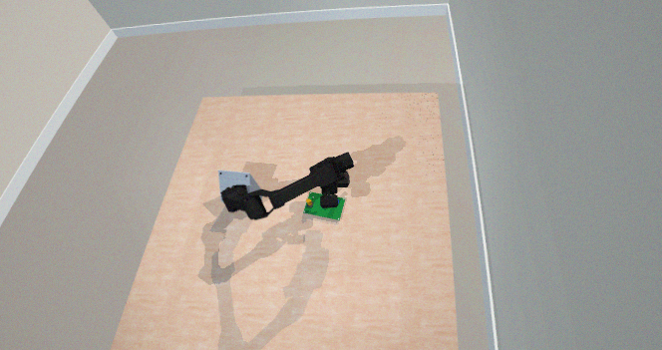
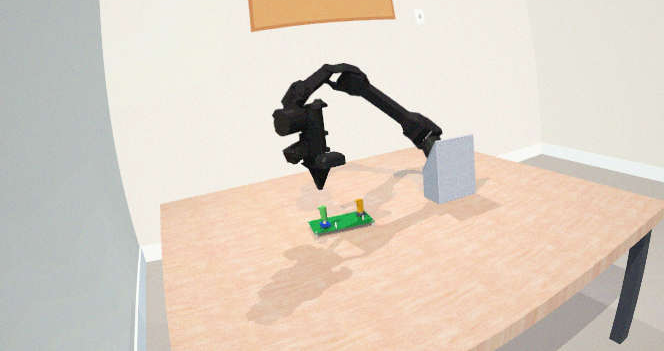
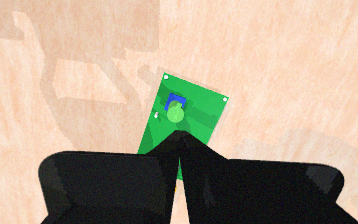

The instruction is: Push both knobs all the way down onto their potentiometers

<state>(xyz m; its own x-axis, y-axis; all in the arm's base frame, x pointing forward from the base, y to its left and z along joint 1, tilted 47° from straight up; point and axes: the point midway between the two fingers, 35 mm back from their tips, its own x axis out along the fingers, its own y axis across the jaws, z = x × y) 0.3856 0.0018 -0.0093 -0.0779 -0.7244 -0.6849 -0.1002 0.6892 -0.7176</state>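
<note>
Now: gripper tip 60 mm above the green knob.
</note>
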